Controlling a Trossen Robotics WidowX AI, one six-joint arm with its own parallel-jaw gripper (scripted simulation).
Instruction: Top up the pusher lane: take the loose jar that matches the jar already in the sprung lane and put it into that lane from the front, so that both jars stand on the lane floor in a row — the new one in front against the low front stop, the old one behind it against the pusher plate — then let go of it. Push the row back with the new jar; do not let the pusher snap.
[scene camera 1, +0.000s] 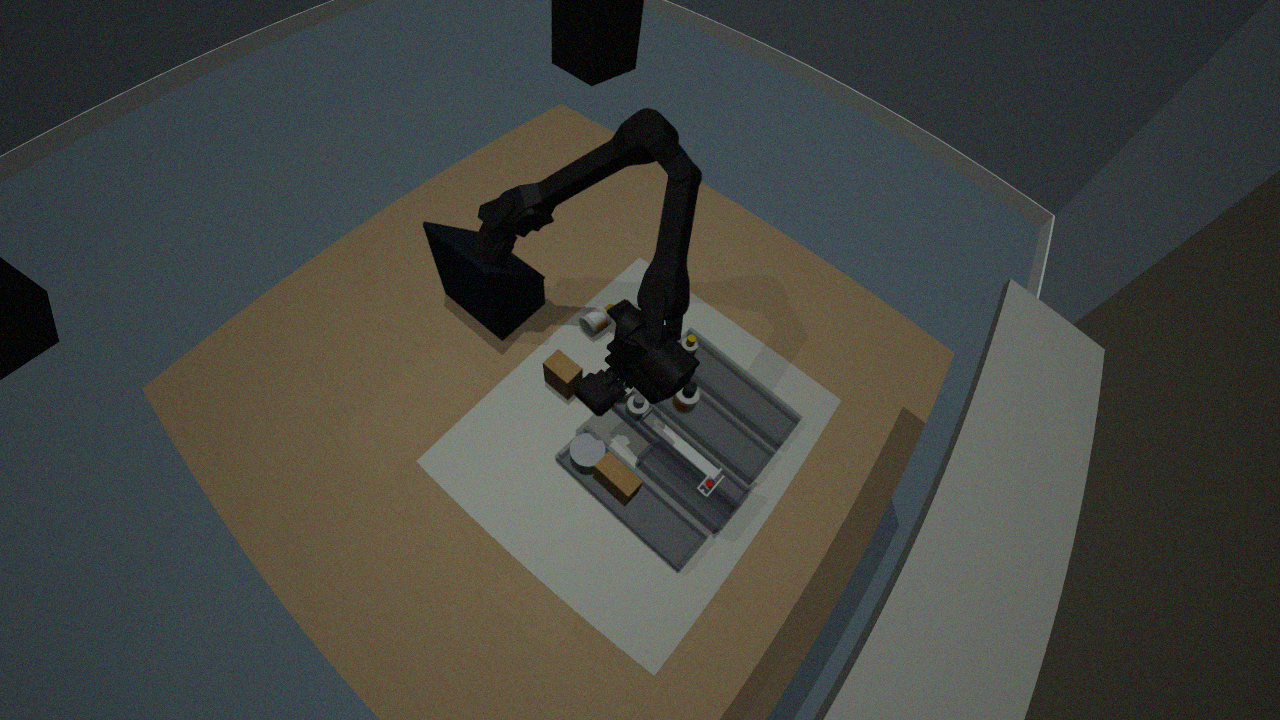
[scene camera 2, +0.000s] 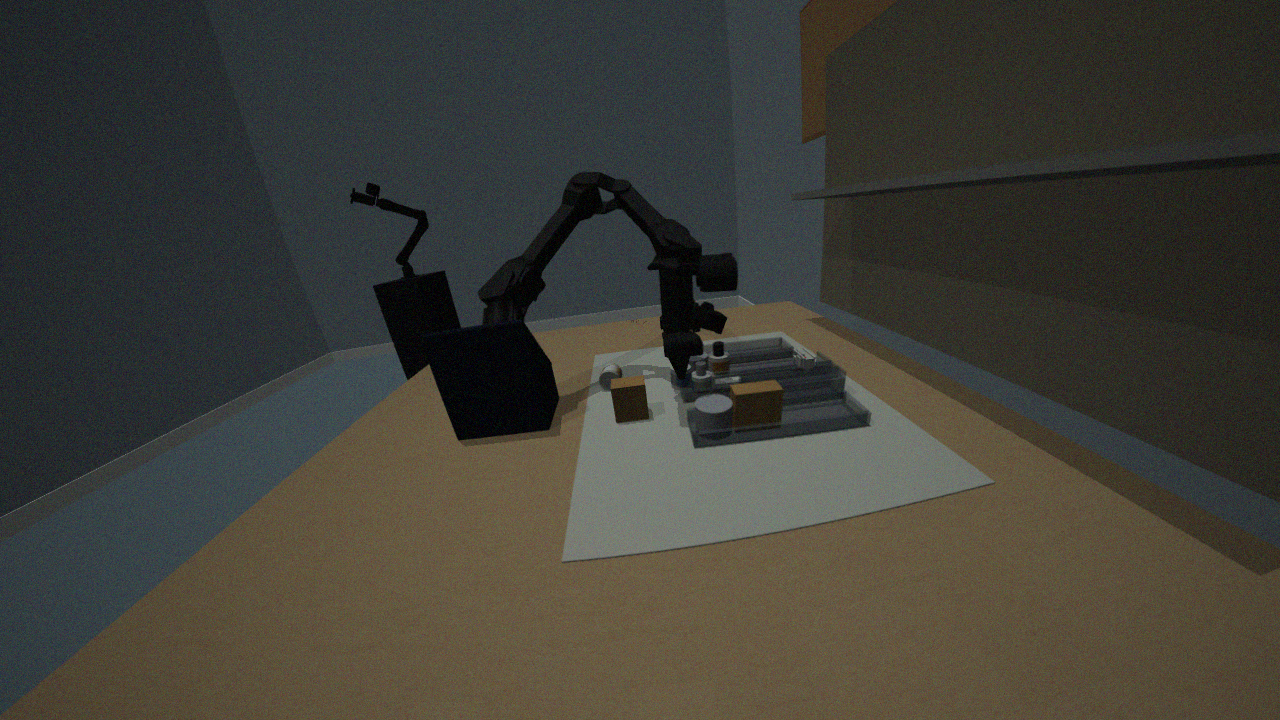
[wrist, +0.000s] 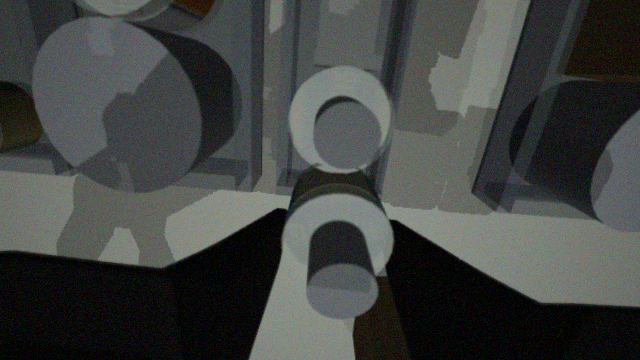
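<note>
Scene camera 2 shows the gripper (scene camera 2: 680, 374) and a wide grey cylinder (scene camera 2: 713, 411). Scene camera 1 shows the gripper (scene camera 1: 621, 388). In the wrist view: the gripper (wrist: 335, 224) and a wide grey cylinder (wrist: 135, 109).
</note>
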